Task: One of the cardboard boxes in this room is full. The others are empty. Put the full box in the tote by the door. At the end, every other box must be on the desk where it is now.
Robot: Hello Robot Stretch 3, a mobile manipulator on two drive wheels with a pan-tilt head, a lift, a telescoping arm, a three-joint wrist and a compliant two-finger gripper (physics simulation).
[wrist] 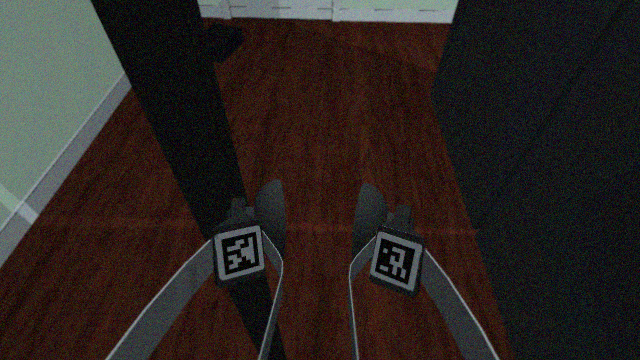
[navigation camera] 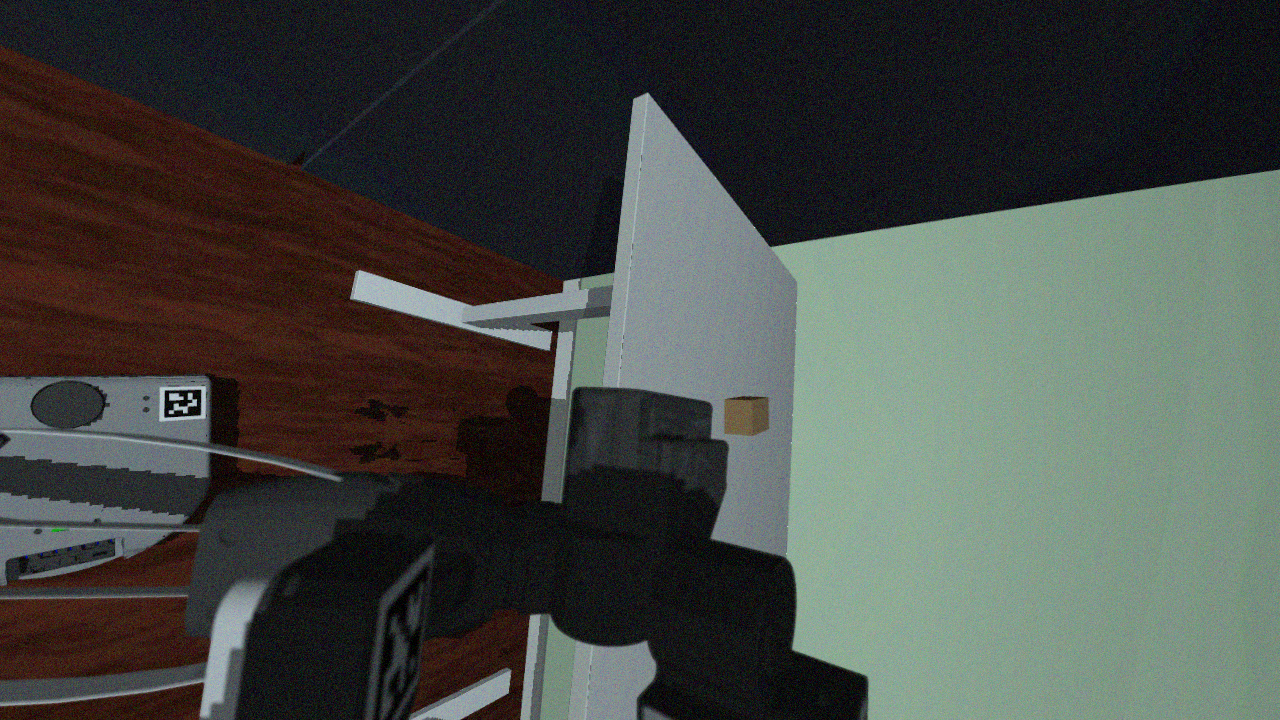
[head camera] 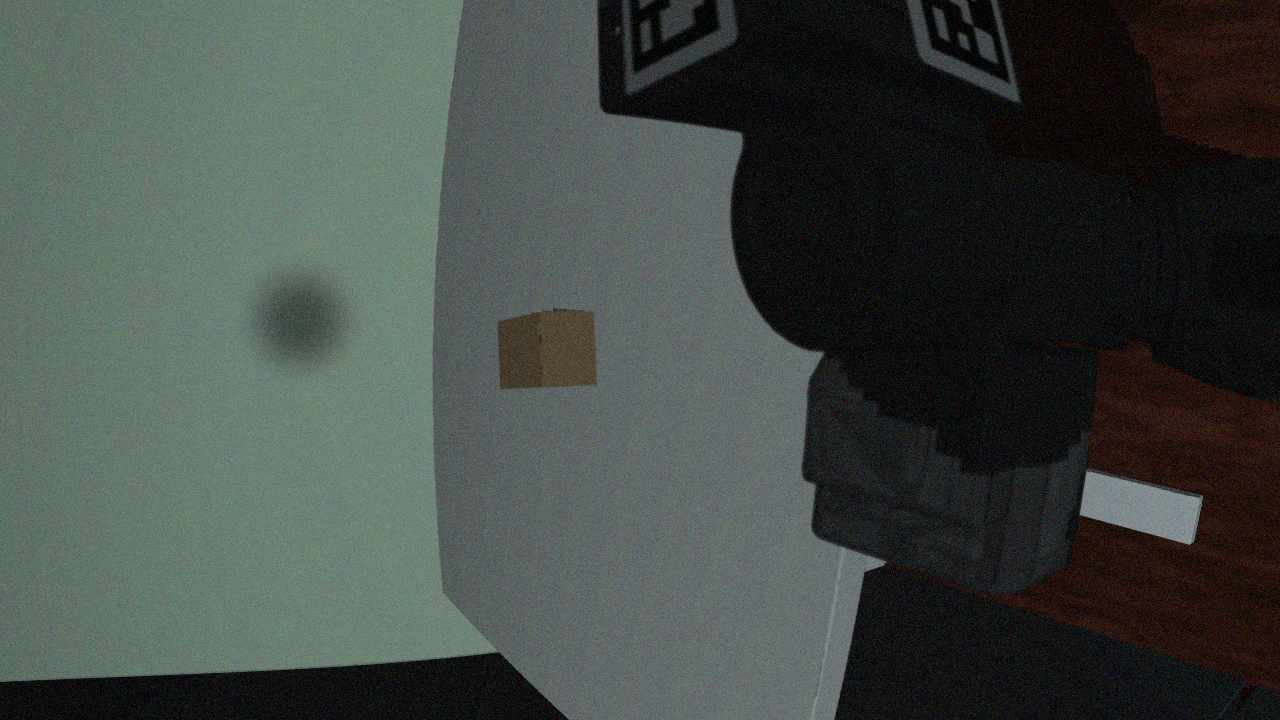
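Note:
One small brown cardboard box [head camera: 568,349] [navigation camera: 745,417] stands near the wall side of the pale grey desk [head camera: 626,501] [navigation camera: 698,268]. Its inside cannot be made out. My gripper [wrist: 321,208] is open, with a gap between its fingertips and dark red wooden floor behind them. In the head and navigation views my dark wrist hangs over or in front of the desk, apart from the box in the picture. The fingers cannot be made out in those two views. The tote and the door do not show.
A green wall [head camera: 223,501] [navigation camera: 1029,402] stands behind the desk. A white desk foot [head camera: 1141,507] [navigation camera: 411,300] lies on the wooden floor [wrist: 325,125]. My base [navigation camera: 129,411] is at the left. A dark wall [wrist: 565,175] is at the right in the wrist view.

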